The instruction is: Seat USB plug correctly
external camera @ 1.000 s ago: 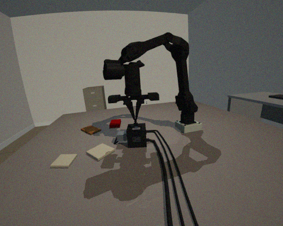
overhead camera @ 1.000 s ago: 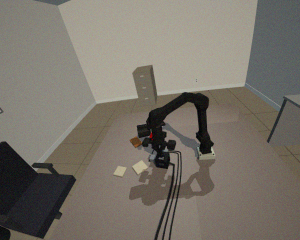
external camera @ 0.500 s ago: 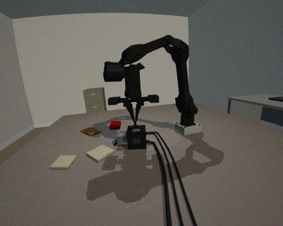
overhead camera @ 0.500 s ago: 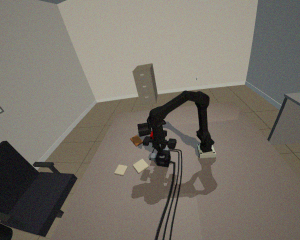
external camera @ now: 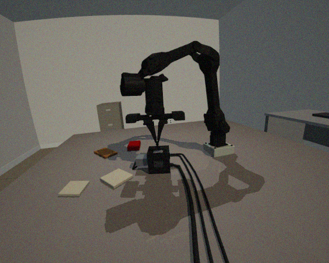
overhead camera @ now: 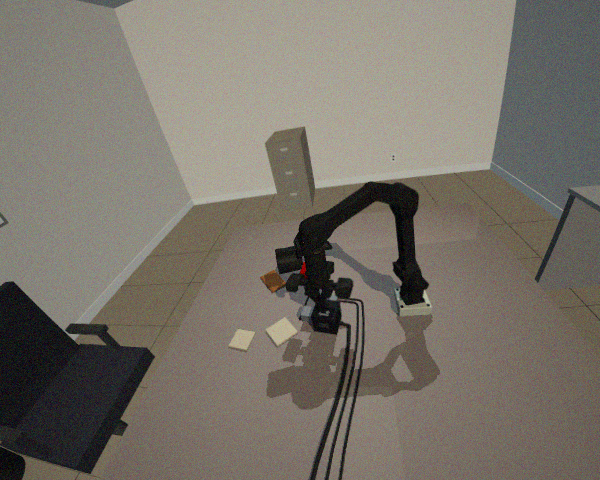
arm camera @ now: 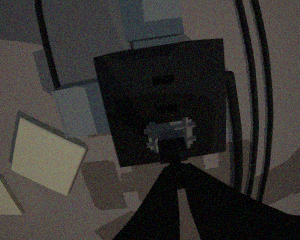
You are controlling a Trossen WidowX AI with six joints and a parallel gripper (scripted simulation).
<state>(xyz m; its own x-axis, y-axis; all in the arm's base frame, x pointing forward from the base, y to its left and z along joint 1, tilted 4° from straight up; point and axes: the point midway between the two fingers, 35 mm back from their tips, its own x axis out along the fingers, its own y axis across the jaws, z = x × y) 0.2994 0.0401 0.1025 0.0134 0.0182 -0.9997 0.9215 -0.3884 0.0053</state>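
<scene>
Right now the grey USB plug is 20 mm below my gripper tip. From my gripper tip the other things lie so: red block 290 mm to the right, 100 mm below, 30 mm ahead; then brown pad 280 mm to the right, 180 mm ahead, 110 mm below.
</scene>
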